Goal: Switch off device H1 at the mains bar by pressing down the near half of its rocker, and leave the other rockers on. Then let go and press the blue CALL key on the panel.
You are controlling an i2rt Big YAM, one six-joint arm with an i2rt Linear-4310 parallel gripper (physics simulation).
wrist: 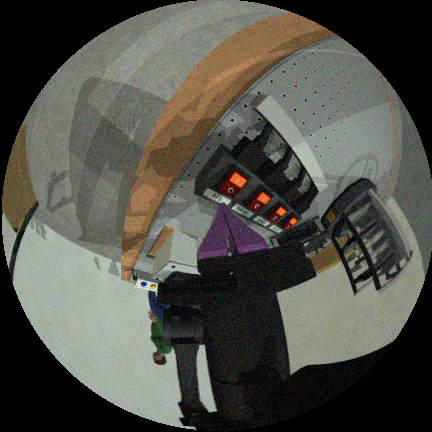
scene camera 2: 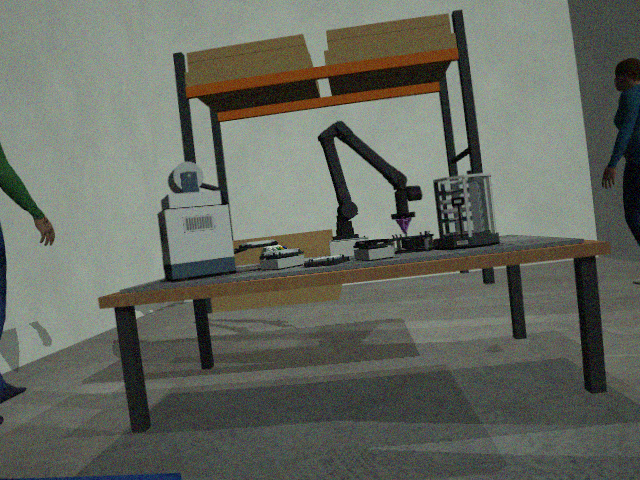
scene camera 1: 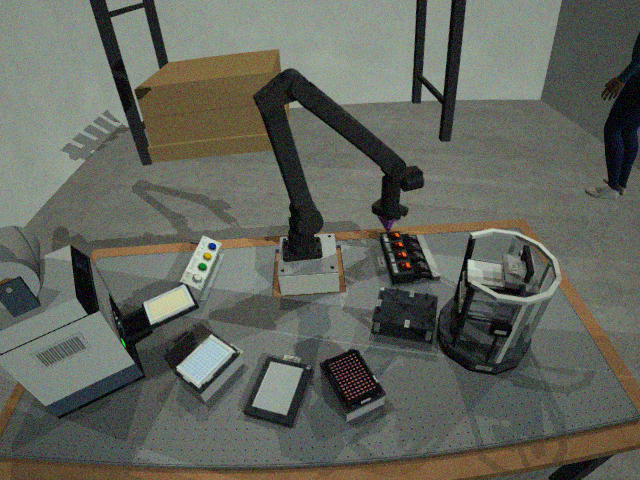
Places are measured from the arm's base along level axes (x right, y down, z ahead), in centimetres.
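Pixels of known places: gripper, between the fingertips: (wrist: 221, 205) (scene camera 1: 388, 231); arm's base, origin of its link: (wrist: 181, 277) (scene camera 2: 345, 238) (scene camera 1: 302, 250).
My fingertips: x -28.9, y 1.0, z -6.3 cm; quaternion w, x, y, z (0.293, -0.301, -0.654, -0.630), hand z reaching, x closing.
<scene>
Ahead of a thing's pixels: the offset from my fingertips to its top centre. "pt": to the spot under its first point.
The mains bar (scene camera 1: 391, 262) (wrist: 212, 167) stands at the table's back right. Its H1 rocker @[dx -2.3, dy +1.3, dz +0.3 cm] (scene camera 1: 395, 235) (wrist: 234, 184) is at the end by the table's back edge; its far half glows orange and its near half is dark red. The other rockers @[pt dx -2.1, dy +1.6, dz +10.5 cm] (scene camera 1: 402, 254) (wrist: 260, 201) glow orange too. My gripper (scene camera 1: 388, 229) (scene camera 2: 404, 235) (wrist: 221, 205) is shut and empty, pointing down close to the H1 end; in the wrist view its tips appear beside the H1 label, and contact cannot be told. The white panel @[dx +62.6, dy -1.8, dz +4.4 cm] (scene camera 1: 192, 279) with the blue CALL key @[dx +59.0, dy -0.8, dz -2.5 cm] (scene camera 1: 212, 246) (wrist: 143, 284) lies back left.
Black plugs @[dx -5.8, dy +2.9, dz +5.4 cm] (wrist: 272, 162) stand along the bar's far side. A black box-like holder @[dx +2.9, dy -1.0, dz +32.7 cm] (scene camera 1: 404, 314) lies in front of the bar, and a clear-walled carousel @[dx -17.0, dy -22.3, dz +41.3 cm] (scene camera 1: 485, 356) stands to the right. The arm's base (scene camera 1: 310, 283) is between panel and bar. Several plates and a white machine @[dx +90.3, dy -39.0, dz +38.0 cm] (scene camera 1: 77, 356) stand further front and left.
</scene>
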